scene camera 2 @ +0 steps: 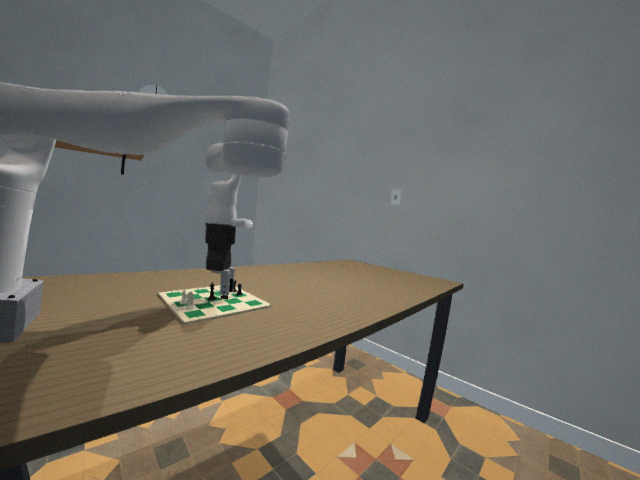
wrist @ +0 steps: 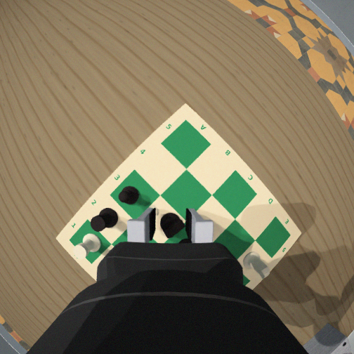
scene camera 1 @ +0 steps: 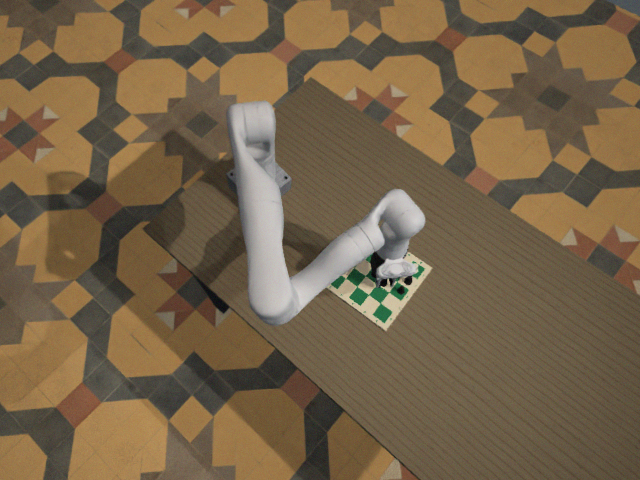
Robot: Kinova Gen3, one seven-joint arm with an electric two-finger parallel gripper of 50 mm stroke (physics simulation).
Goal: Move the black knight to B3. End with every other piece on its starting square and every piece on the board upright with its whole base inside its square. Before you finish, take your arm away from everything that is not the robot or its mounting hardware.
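Frame: origin at the arm's base, x ahead, y left, z up, level; centimetres.
Seen in the pictures: gripper, between the fingertips: (scene camera 2: 226, 293) (scene camera 1: 384, 283).
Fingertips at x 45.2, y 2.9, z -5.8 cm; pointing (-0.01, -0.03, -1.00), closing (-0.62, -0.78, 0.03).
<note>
A point is followed by its place in that frame.
The black knight (wrist: 172, 225) stands between the finger pads in the wrist view, seen from above, with a narrow gap on each side. It looks upright, around B3 toward that square's C side; its base edge is partly hidden, so its exact fit is unclear. My gripper (wrist: 170, 219) (scene camera 2: 228, 290) {x 45.2, y 2.9, z -5.8 cm} is open around it, fingertips low over the board (scene camera 1: 429, 267) {x 50.5, y 15.2, z -7.2 cm} (scene camera 2: 266, 305) {x 52.4, y -6.0, z -7.2 cm} (wrist: 185, 112). In scene camera 2 the near finger hides the knight. A black pawn (wrist: 128, 195) stands on A3, a taller black piece (wrist: 107, 218) on A2 and a white piece (wrist: 90, 243) on A1.
A black king (scene camera 2: 211, 291) {x 41.2, y 3.3, z -5.1 cm} stands close beside the fingers. A white piece (wrist: 254, 260) is around E4; two white pieces show at the board's left in scene camera 2. The gripper body hides the board's near part in the wrist view. The board lies on a wooden table (scene camera 1: 491, 330) {x 72.7, y 13.2, z -7.8 cm}.
</note>
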